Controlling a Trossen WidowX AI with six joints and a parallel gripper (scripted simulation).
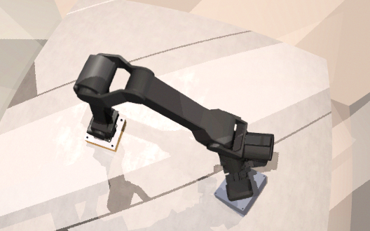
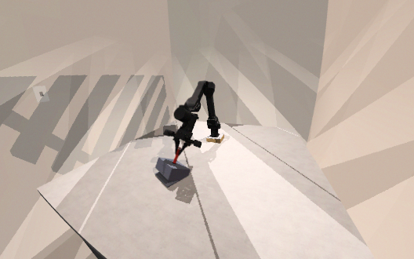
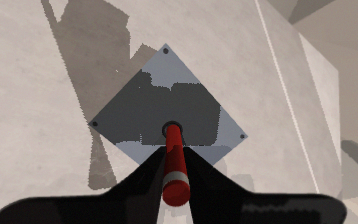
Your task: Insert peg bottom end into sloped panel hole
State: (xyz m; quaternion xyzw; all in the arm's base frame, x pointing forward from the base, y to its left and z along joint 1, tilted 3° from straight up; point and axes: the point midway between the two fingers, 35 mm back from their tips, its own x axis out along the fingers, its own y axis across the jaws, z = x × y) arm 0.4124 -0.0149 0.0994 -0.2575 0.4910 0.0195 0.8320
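The round red peg is 10 mm behind my gripper tip and 10 mm above it. The rest, counted from my gripper tip: sloped grey-blue panel (60 mm below, 30 mm ahead, 10 mm to the right).
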